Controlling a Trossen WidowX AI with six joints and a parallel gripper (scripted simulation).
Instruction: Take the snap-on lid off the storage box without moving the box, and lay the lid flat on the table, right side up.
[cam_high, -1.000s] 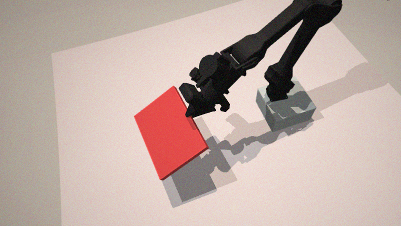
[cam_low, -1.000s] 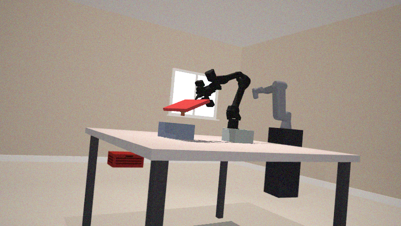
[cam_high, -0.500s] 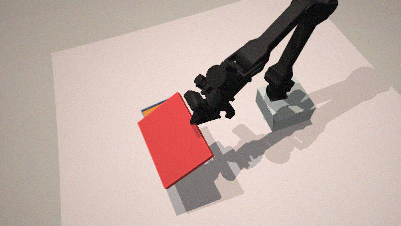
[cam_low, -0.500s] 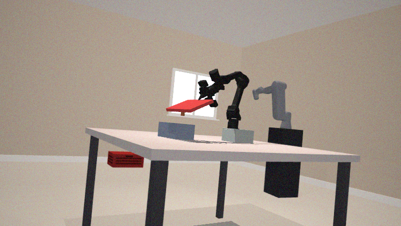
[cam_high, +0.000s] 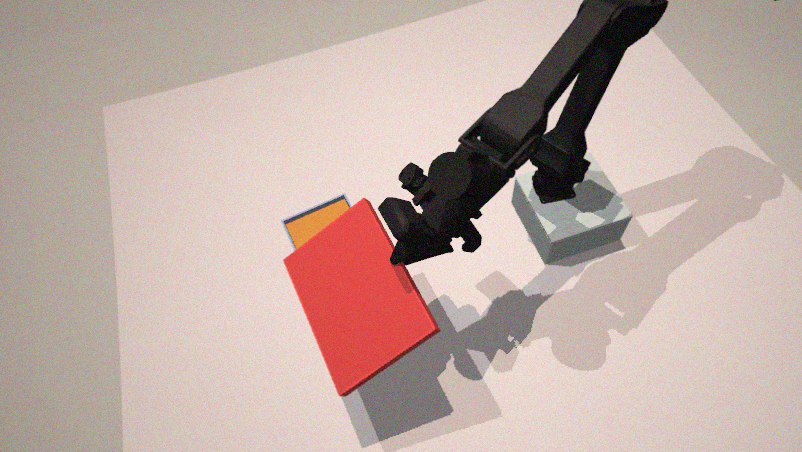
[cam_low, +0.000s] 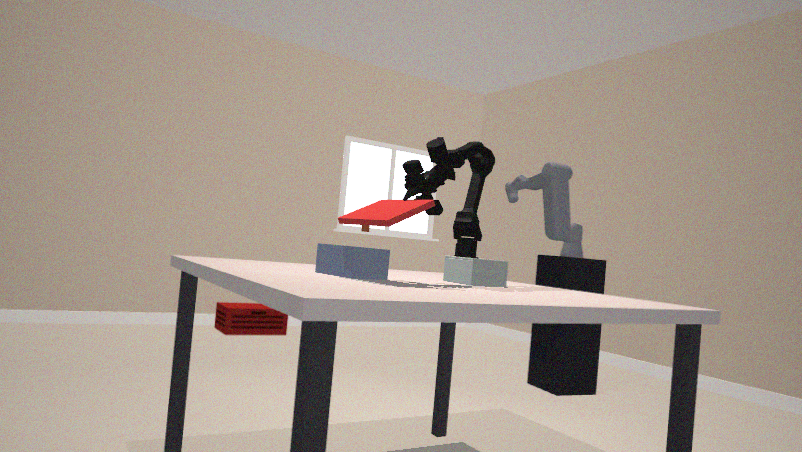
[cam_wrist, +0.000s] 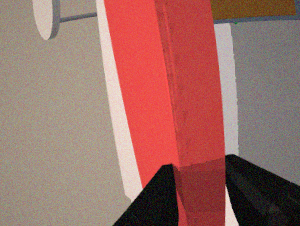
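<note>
My gripper tip is now 70 mm short of the red lid, 30 mm above it and 20 mm to the right of it. Also, from my gripper tip: blue-grey storage box 190 mm below, 130 mm to the right, 110 mm ahead.
</note>
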